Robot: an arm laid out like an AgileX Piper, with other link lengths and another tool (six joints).
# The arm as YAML. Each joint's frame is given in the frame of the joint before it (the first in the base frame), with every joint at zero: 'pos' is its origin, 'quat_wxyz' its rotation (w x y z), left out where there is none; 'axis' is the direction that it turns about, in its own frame. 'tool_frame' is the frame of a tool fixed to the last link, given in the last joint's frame.
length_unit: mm
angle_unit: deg
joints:
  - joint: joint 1
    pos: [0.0, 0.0, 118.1]
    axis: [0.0, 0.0, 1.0]
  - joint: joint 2
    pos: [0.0, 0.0, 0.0]
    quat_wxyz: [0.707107, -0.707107, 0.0, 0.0]
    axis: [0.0, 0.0, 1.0]
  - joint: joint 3
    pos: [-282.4, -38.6, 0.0]
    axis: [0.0, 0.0, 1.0]
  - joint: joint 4
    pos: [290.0, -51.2, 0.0]
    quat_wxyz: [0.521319, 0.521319, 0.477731, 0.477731]
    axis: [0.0, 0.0, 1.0]
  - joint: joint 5
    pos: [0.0, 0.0, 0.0]
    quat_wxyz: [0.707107, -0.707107, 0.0, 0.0]
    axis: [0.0, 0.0, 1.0]
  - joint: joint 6
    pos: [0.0, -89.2, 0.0]
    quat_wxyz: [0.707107, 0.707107, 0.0, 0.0]
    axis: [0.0, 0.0, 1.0]
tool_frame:
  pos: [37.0, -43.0, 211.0]
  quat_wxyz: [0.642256, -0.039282, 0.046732, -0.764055]
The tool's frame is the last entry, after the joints.
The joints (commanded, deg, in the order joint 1, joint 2, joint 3, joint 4, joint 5, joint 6), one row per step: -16.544 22.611 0.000 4.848 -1.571 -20.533; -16.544 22.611 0.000 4.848 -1.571 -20.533; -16.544 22.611 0.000 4.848 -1.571 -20.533; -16.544 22.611 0.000 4.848 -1.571 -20.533; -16.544 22.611 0.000 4.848 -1.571 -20.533; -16.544 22.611 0.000 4.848 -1.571 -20.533; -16.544 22.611 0.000 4.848 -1.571 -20.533; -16.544 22.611 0.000 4.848 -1.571 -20.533; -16.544 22.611 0.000 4.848 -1.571 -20.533; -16.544 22.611 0.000 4.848 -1.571 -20.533; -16.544 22.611 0.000 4.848 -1.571 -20.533; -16.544 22.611 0.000 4.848 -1.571 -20.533; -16.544 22.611 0.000 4.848 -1.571 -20.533; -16.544 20.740 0.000 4.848 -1.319 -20.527; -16.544 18.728 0.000 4.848 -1.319 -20.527; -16.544 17.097 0.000 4.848 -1.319 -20.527; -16.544 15.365 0.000 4.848 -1.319 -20.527; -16.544 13.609 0.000 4.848 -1.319 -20.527
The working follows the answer.
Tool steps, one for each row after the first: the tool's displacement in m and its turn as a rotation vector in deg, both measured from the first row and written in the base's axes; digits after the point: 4 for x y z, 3 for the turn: 0.0000 0.0000 0.0000 0.000 0.000 0.000; 0.0000 0.0000 0.0000 0.000 0.000 0.000; 0.0000 0.0000 0.0000 0.000 0.000 0.000; 0.0000 0.0000 0.0000 0.000 0.000 0.000; 0.0000 0.0000 0.0000 0.000 0.000 0.000; 0.0000 0.0000 0.0000 0.000 0.000 0.000; 0.0000 0.0000 0.0000 0.000 0.000 0.000; 0.0000 0.0000 0.0000 0.000 0.000 0.000; 0.0000 0.0000 0.0000 0.000 0.000 0.000; 0.0000 0.0000 0.0000 0.000 0.000 0.000; 0.0000 0.0000 0.0000 0.000 0.000 0.000; 0.0000 0.0000 0.0000 0.000 0.000 0.000; 0.0003 0.0000 0.0093 -0.450 -1.556 0.019; 0.0007 -0.0001 0.0207 -1.023 -3.485 0.019; 0.0007 -0.0001 0.0299 -1.488 -5.048 0.019; 0.0004 0.0000 0.0397 -1.981 -6.708 0.019; -0.0001 0.0002 0.0496 -2.482 -8.392 0.020
Tool pose at each row, in the base's axes (x y z in m, rotation vector in deg; rounded; the steps above come from the unrounded poses): 0.2951 -0.1420 0.0921 -99.150 88.104 -82.619; 0.2951 -0.1420 0.0921 -99.150 88.104 -82.619; 0.2951 -0.1420 0.0921 -99.150 88.104 -82.619; 0.2951 -0.1420 0.0921 -99.150 88.104 -82.619; 0.2951 -0.1420 0.0921 -99.150 88.104 -82.619; 0.2951 -0.1420 0.0921 -99.150 88.104 -82.619; 0.2951 -0.1420 0.0921 -99.150 88.104 -82.619; 0.2951 -0.1420 0.0921 -99.150 88.104 -82.619; 0.2951 -0.1420 0.0921 -99.150 88.104 -82.619; 0.2951 -0.1420 0.0921 -99.150 88.104 -82.619; 0.2951 -0.1420 0.0921 -99.150 88.104 -82.619; 0.2951 -0.1420 0.0921 -99.150 88.104 -82.619; 0.2951 -0.1420 0.0921 -99.150 88.104 -82.619; 0.2954 -0.1420 0.1014 -97.894 87.071 -84.067; 0.2957 -0.1421 0.1127 -96.319 85.794 -85.859; 0.2958 -0.1421 0.1220 -95.031 84.748 -87.286; 0.2955 -0.1420 0.1317 -93.653 83.627 -88.776; 0.2950 -0.1418 0.1417 -92.243 82.479 -90.261

